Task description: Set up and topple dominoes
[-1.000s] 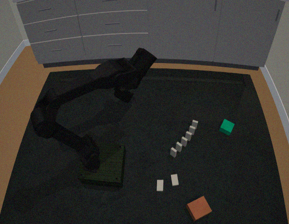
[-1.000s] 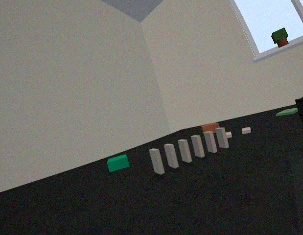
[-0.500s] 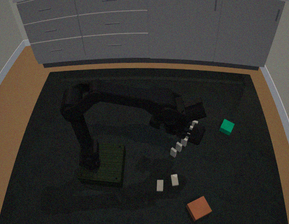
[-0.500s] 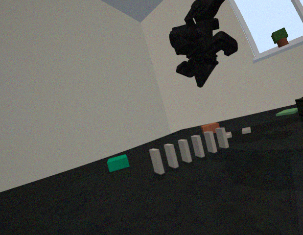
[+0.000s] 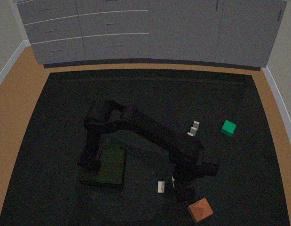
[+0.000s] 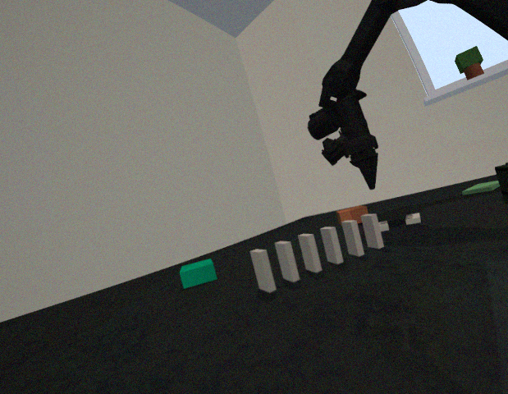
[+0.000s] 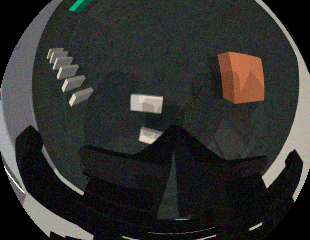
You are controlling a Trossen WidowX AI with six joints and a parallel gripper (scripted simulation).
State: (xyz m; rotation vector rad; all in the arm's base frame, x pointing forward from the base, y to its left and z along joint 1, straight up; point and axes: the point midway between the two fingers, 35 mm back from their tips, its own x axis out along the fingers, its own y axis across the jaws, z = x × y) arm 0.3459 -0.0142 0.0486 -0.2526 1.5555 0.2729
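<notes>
My gripper tip is now 100 mm short of the orange block, 80 mm to the left of it and 60 mm above it. Also, from my gripper tip: green cube (200 mm ahead, 340 mm to the left, 70 mm below).
</notes>
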